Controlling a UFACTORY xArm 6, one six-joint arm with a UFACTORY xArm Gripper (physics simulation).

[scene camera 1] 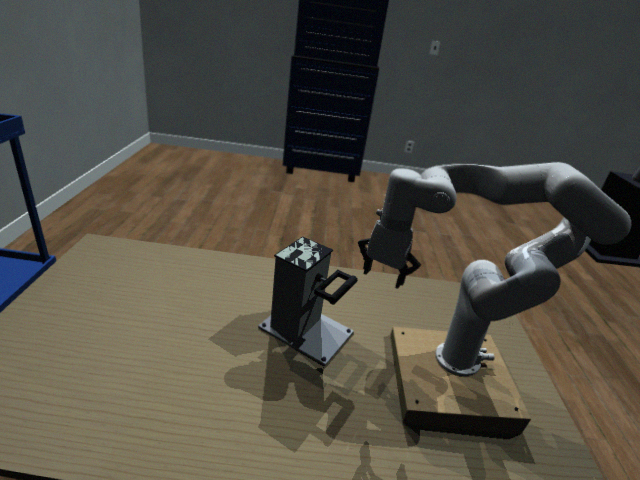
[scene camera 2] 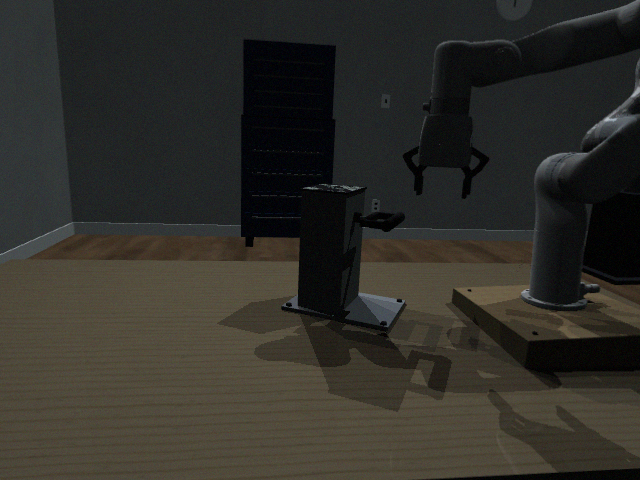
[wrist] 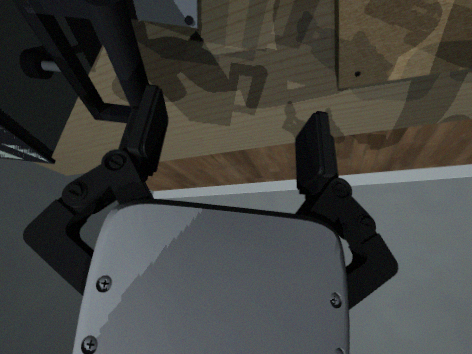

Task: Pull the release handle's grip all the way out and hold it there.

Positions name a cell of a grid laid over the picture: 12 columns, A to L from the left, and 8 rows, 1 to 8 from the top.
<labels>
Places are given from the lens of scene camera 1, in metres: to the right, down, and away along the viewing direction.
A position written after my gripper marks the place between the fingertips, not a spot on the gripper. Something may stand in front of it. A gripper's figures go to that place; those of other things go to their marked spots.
my gripper (scene camera 1: H5): 0.16, 0.10, 1.03
grey bolted base plate (scene camera 1: G6): 0.02, 0.29, 1.19
</labels>
